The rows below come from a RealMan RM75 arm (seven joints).
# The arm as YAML. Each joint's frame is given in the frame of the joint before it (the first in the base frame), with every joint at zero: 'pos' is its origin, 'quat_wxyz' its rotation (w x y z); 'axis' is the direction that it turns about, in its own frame. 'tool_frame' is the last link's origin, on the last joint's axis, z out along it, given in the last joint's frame.
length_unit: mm
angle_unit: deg
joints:
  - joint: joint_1
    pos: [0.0, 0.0, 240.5]
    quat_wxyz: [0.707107, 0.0, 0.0, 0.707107]
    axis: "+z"
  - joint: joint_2
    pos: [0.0, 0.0, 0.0]
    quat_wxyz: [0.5, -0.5, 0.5, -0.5]
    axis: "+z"
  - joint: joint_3
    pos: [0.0, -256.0, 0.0]
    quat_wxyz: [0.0, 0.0, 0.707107, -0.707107]
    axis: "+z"
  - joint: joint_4
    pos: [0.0, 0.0, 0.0]
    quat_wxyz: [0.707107, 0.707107, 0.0, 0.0]
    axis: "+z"
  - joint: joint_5
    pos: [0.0, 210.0, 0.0]
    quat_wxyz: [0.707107, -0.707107, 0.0, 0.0]
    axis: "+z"
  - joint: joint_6
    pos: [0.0, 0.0, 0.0]
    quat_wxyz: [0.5, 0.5, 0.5, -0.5]
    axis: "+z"
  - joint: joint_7
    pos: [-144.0, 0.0, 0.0]
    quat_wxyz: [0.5, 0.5, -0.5, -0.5]
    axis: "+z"
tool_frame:
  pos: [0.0, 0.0, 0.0]
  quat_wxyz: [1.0, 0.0, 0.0, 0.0]
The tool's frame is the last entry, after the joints.
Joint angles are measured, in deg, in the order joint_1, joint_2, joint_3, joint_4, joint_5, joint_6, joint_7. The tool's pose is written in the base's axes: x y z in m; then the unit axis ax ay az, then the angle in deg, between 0 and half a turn. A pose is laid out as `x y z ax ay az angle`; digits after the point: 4 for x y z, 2 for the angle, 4 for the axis.
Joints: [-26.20 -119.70 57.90 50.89 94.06 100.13 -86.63]
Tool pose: -0.1911 0.3071 0.0113 -0.9350 -0.1217 -0.3332 178.46
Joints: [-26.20 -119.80 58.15 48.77 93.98 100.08 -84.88]
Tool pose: -0.1949 0.3045 0.0055 -0.9334 -0.1238 -0.3367 178.83
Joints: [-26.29 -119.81 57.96 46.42 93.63 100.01 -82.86]
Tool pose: -0.1989 0.3028 0.0014 -0.9307 -0.1251 -0.3437 178.69
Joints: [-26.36 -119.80 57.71 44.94 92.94 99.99 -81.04]
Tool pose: -0.2007 0.3023 -0.0001 -0.9281 -0.1212 -0.3521 178.15
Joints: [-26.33 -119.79 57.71 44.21 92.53 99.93 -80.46]
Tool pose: -0.2018 0.3019 -0.0010 -0.9264 -0.1222 -0.3561 178.00
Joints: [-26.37 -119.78 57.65 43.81 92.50 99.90 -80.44]
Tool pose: -0.2024 0.3017 -0.0016 -0.9257 -0.1250 -0.3571 178.05
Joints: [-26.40 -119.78 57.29 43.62 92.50 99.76 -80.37]
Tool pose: -0.2031 0.3024 -0.0011 -0.9249 -0.1267 -0.3585 177.67
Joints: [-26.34 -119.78 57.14 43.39 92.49 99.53 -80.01]
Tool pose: -0.2043 0.3027 -0.0013 -0.9247 -0.1271 -0.3589 177.26
